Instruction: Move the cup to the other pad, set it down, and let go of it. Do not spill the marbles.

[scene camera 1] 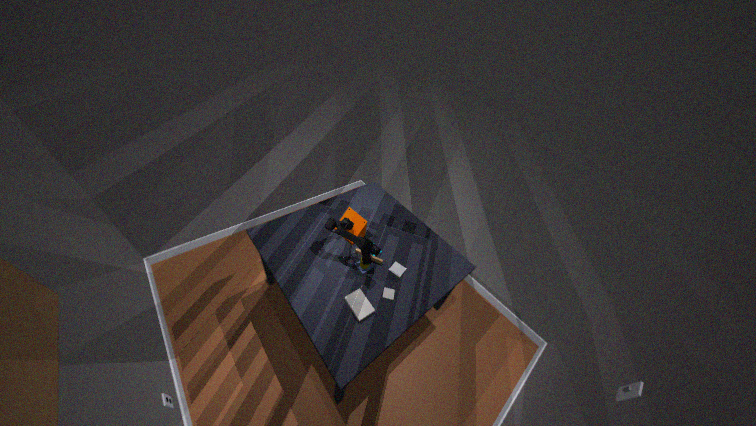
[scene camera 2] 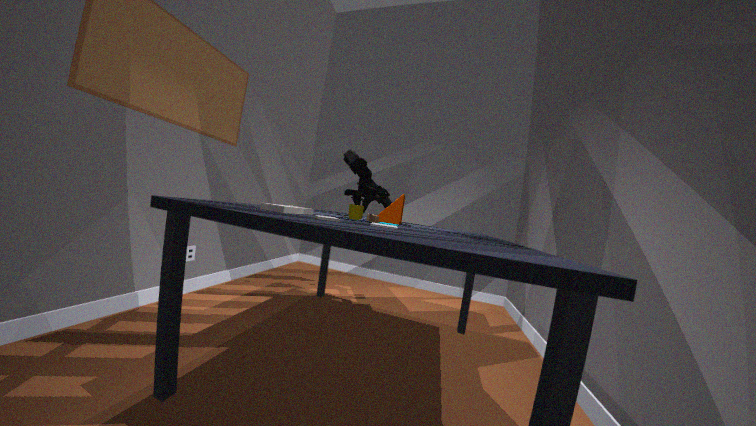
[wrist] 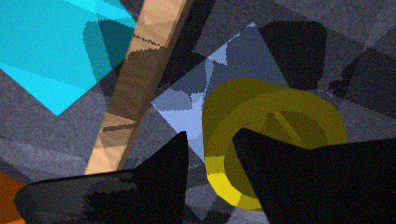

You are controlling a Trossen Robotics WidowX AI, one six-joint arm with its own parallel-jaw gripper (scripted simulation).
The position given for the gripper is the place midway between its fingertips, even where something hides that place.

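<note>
On the wrist camera there's a yellow cup (wrist: 297,117), along with a pale blue pad (wrist: 246,55), and you'd see the gripper (wrist: 209,134) there too.
</note>
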